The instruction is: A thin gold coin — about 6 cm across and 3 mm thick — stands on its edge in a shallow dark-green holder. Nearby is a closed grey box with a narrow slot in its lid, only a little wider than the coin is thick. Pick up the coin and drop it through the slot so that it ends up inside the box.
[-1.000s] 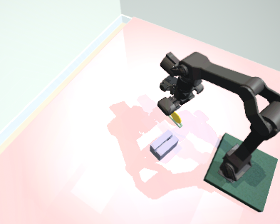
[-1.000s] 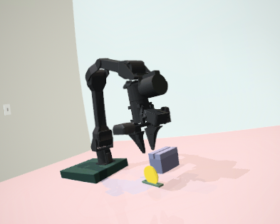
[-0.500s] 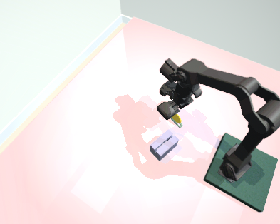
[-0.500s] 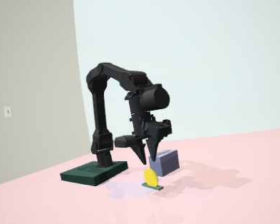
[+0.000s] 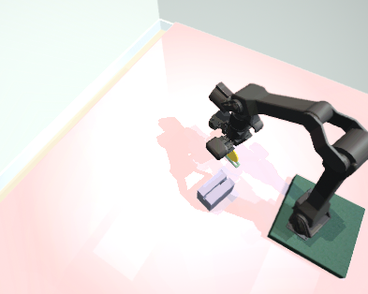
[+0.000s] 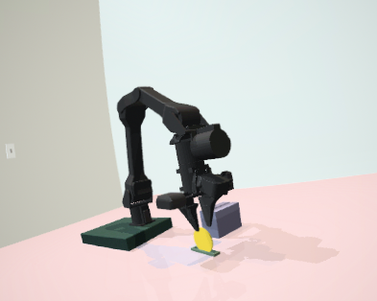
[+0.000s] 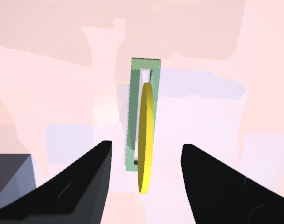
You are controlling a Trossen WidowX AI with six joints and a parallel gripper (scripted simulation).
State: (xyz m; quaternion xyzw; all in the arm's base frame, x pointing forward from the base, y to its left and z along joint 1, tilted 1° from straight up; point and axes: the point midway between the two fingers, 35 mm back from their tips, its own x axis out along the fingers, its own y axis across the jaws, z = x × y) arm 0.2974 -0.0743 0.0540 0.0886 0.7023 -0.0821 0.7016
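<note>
Now: the gold coin 10 mm behind my gripper tip and 30 mm below it.
</note>
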